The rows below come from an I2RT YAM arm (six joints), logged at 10 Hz.
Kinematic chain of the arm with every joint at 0, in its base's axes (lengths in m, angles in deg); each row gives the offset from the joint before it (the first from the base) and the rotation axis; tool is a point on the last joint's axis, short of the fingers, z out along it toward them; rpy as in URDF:
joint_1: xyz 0 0 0.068 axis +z
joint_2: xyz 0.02 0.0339 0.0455 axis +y
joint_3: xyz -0.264 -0.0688 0 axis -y
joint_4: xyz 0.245 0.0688 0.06 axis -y
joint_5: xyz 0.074 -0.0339 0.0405 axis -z
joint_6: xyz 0.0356 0 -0.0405 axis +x
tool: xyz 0 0 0 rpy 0 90 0
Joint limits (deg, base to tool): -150..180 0..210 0..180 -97..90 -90..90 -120..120
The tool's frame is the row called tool.
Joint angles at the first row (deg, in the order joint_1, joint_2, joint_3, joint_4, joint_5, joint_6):
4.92, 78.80, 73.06, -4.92, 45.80, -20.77
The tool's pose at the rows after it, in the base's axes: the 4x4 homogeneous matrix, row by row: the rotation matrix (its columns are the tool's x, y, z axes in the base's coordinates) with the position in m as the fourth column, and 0 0 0 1 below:
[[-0.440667 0.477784 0.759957 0.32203], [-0.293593 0.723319 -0.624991 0.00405], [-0.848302 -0.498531 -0.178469 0.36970], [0 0 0 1]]
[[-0.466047 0.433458 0.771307 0.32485], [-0.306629 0.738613 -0.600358 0.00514], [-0.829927 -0.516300 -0.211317 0.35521], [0 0 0 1]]
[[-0.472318 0.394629 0.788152 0.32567], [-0.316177 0.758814 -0.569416 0.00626], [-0.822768 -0.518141 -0.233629 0.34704], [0 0 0 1]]
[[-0.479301 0.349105 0.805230 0.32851], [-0.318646 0.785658 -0.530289 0.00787], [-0.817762 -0.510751 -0.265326 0.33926], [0 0 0 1]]
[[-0.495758 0.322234 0.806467 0.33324], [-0.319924 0.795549 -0.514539 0.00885], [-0.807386 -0.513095 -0.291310 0.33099], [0 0 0 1]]
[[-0.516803 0.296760 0.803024 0.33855], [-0.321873 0.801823 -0.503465 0.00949], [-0.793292 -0.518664 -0.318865 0.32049], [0 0 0 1]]
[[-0.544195 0.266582 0.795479 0.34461], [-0.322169 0.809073 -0.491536 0.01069], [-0.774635 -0.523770 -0.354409 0.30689], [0 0 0 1]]
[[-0.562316 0.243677 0.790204 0.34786], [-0.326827 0.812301 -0.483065 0.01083], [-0.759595 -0.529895 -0.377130 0.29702], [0 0 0 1]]
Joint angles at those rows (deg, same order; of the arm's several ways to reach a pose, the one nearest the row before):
5.09, 79.76, 70.78, -5.29, 43.63, -20.48
5.09, 80.31, 68.82, -4.97, 41.80, -20.74
5.09, 80.42, 67.56, -4.79, 39.58, -20.74
5.10, 81.06, 67.06, -5.36, 36.85, -20.08
5.10, 82.28, 66.89, -5.64, 35.74, -19.78
5.05, 83.74, 66.50, -5.64, 34.91, -19.60
5.09, 85.59, 66.02, -5.76, 34.07, -19.21
5.01, 86.72, 65.39, -5.53, 33.38, -19.34

